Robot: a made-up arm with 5 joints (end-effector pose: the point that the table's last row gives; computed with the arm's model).
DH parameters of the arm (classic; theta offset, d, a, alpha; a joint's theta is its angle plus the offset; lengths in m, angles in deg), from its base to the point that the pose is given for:
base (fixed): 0 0 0.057 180
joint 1: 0 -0.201 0.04 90
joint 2: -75.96 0 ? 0
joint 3: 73.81 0 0.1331 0
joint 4: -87.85 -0.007 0 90
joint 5: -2.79 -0.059 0 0
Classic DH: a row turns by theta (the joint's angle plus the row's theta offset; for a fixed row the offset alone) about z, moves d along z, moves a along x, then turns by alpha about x.
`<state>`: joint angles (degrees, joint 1 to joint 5).
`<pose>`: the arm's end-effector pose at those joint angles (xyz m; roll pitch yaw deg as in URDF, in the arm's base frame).
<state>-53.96 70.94 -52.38 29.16 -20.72</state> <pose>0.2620 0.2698 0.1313 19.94 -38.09 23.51</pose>
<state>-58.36 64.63 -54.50 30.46 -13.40</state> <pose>0.2444 0.2909 0.1700 18.03 -46.83 34.31</pose>
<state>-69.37 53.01 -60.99 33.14 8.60</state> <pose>0.1854 0.3212 0.2508 -12.16 -64.22 82.83</pose>
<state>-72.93 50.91 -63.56 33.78 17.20</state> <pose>0.1644 0.3260 0.2696 -32.78 -64.61 108.41</pose>
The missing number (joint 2, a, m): 0.1319
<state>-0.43 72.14 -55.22 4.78 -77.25</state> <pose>0.4122 -0.0043 0.1540 68.00 -9.25 -85.85</pose>
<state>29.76 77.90 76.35 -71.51 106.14</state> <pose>0.1070 -0.0367 0.0757 -7.07 1.67 73.49</pose>
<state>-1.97 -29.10 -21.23 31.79 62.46</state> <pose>0.1999 -0.0021 0.4527 -111.23 -28.61 102.51</pose>
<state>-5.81 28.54 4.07 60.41 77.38</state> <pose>0.2973 0.0174 0.1717 2.91 0.80 80.42</pose>
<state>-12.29 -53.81 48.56 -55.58 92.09</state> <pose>0.1722 0.0179 0.3710 -150.83 -0.34 102.90</pose>
